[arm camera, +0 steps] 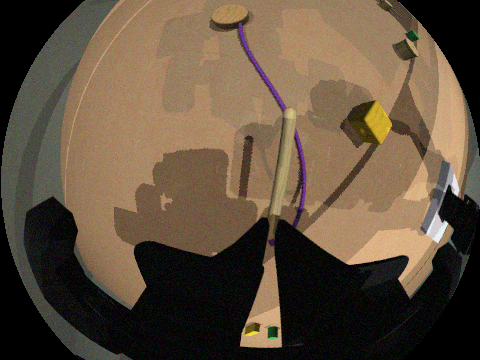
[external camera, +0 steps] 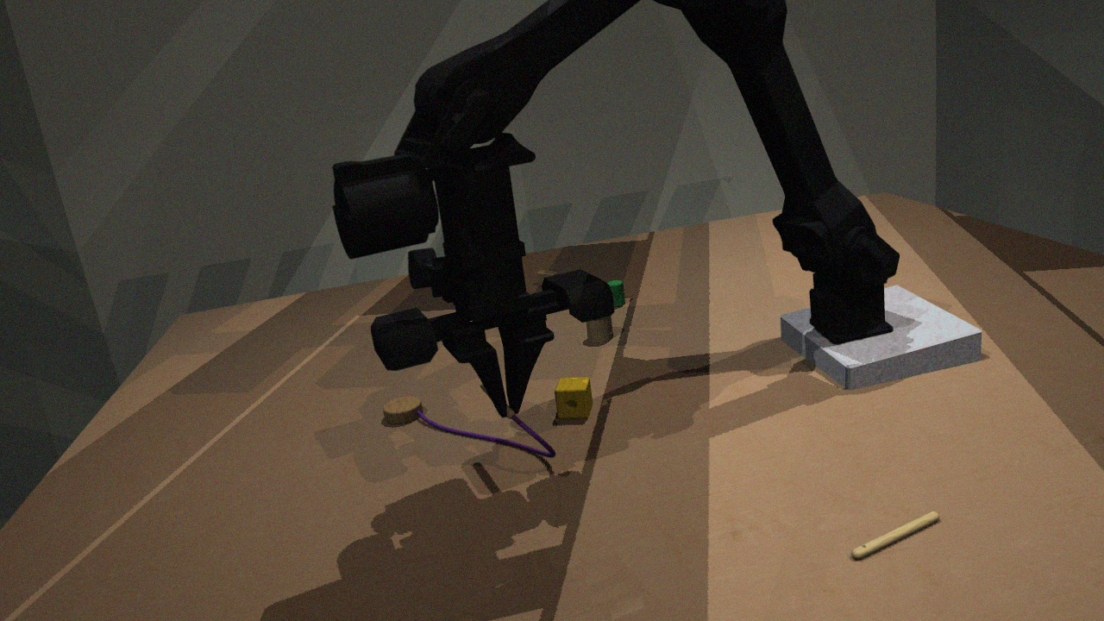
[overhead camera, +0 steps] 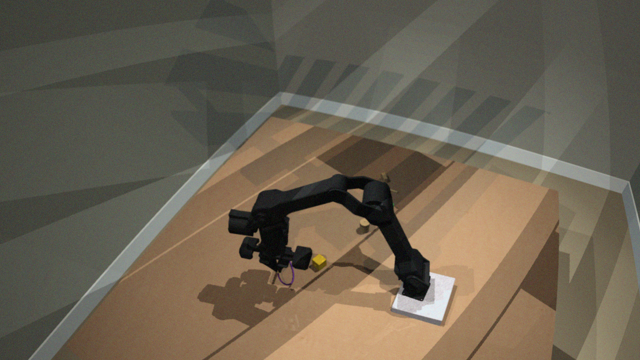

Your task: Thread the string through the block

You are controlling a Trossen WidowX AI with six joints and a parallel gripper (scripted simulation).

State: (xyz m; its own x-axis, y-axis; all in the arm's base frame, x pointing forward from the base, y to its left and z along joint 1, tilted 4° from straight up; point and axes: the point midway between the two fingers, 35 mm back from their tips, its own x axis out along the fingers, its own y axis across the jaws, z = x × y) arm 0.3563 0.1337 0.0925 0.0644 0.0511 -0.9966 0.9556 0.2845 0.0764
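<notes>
Right now the yellow block is 11 cm to the right of my gripper tip, 6 cm behind it and 5 cm below it. Also, from my gripper tip: round wooden button (17 cm to the right, 11 cm ahead, 6 cm below); loose stick (24 cm behind, 17 cm to the left, 6 cm below); short wooden cylinder (30 cm to the right, 12 cm behind, 4 cm below).
</notes>
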